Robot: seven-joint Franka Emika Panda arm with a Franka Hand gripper.
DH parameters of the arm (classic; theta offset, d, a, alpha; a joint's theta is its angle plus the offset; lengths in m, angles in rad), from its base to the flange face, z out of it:
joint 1: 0 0.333 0 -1.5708
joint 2: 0 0 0 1.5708
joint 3: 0 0.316 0.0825 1.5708
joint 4: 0 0 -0.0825 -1.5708
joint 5: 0 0.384 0 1.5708
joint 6: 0 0 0.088 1.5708
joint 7: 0 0.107 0 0
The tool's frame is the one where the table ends.
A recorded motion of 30 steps. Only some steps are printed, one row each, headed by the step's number.
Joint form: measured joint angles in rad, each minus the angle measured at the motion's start. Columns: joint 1, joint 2, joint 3, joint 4, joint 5, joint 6, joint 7.
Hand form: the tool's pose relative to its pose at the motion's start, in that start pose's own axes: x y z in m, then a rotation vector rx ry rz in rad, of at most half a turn. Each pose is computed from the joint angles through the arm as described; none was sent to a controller.
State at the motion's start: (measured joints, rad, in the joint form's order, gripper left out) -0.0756 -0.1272 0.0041 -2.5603 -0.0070 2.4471 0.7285
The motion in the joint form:
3: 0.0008 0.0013 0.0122 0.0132 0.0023 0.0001 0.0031
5: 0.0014 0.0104 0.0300 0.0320 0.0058 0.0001 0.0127
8: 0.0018 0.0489 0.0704 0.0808 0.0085 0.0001 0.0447
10: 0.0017 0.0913 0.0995 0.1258 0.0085 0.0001 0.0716
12: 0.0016 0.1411 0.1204 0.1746 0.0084 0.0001 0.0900
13: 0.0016 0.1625 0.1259 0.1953 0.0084 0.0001 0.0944
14: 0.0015 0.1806 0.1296 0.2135 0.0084 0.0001 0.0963
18: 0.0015 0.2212 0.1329 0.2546 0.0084 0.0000 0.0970
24: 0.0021 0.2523 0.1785 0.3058 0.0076 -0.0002 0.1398
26: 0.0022 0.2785 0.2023 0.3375 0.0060 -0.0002 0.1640
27: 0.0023 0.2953 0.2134 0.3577 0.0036 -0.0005 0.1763
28: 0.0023 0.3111 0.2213 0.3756 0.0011 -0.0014 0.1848
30: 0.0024 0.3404 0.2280 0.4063 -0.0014 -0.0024 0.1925
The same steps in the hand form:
3: -0.0004 -0.0073 -0.0047 0.0081 0.0089 -0.0080
5: -0.0014 -0.0176 -0.0082 0.0153 0.0155 -0.0141
8: -0.0032 -0.0422 -0.0103 0.0235 0.0220 -0.0209
10: -0.0034 -0.0622 -0.0085 0.0279 0.0214 -0.0230
12: -0.0007 -0.0806 -0.0042 0.0317 0.0163 -0.0254
13: 0.0014 -0.0873 -0.0020 0.0334 0.0137 -0.0263
14: 0.0038 -0.0928 -0.0003 0.0354 0.0118 -0.0279
18: 0.0108 -0.1034 0.0037 0.0398 0.0080 -0.0299
24: 0.0024 -0.1313 -0.0017 0.0630 0.0122 -0.0324
26: -0.0018 -0.1467 -0.0013 0.0732 0.0090 -0.0320
27: -0.0029 -0.1551 -0.0009 0.0787 0.0075 -0.0316
28: -0.0032 -0.1618 0.0001 0.0822 0.0055 -0.0319
30: -0.0007 -0.1710 0.0033 0.0872 0.0009 -0.0311

